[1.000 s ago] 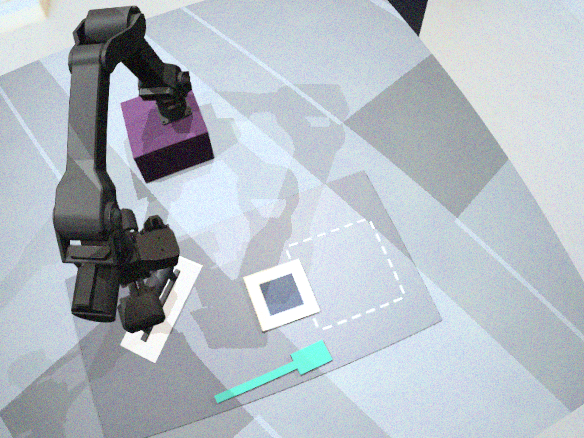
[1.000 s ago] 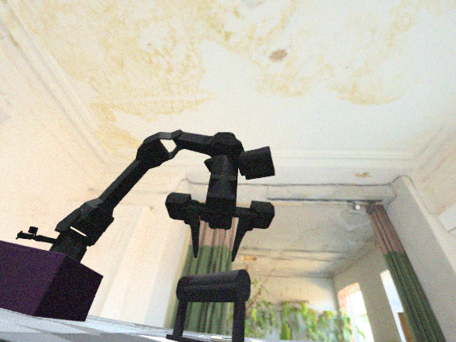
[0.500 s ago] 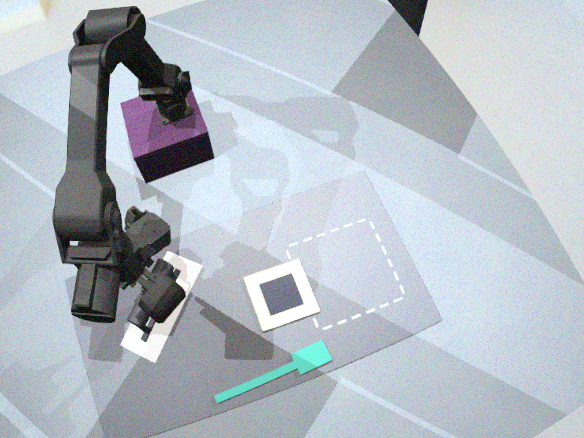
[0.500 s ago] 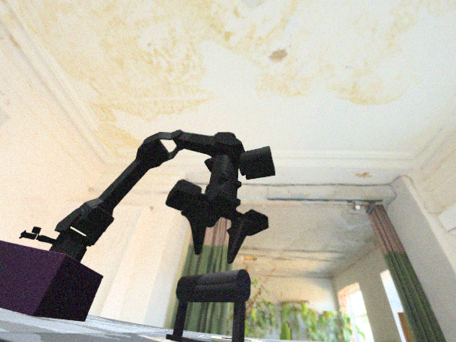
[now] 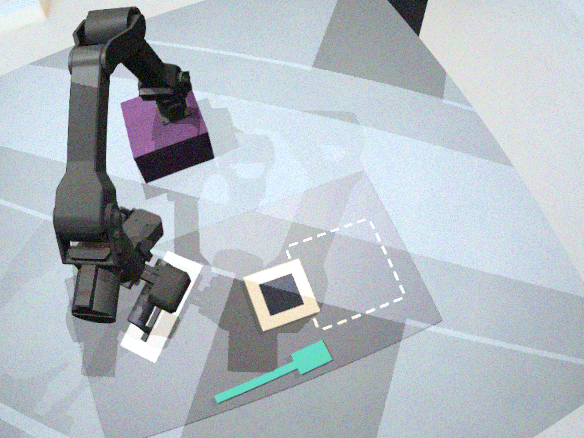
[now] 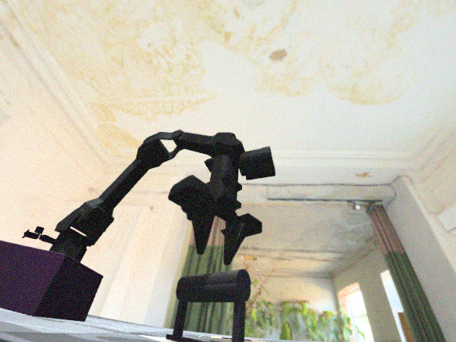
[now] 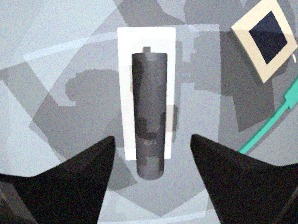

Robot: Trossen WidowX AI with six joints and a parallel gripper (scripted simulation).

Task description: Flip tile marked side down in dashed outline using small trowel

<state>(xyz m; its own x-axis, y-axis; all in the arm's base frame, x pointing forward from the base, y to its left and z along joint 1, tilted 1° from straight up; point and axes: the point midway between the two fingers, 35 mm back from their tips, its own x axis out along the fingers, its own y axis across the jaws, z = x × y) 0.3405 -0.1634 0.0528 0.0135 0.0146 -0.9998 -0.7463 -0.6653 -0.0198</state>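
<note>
Right now the grey mat is 60 mm ahead of my gripper tip, 140 mm to the left of it and 130 mm below it. Round my gripper tip: tile (70 mm ahead, 210 mm to the left, 110 mm below); then teal trowel (200 mm ahead, 150 mm to the left, 110 mm below).
</note>
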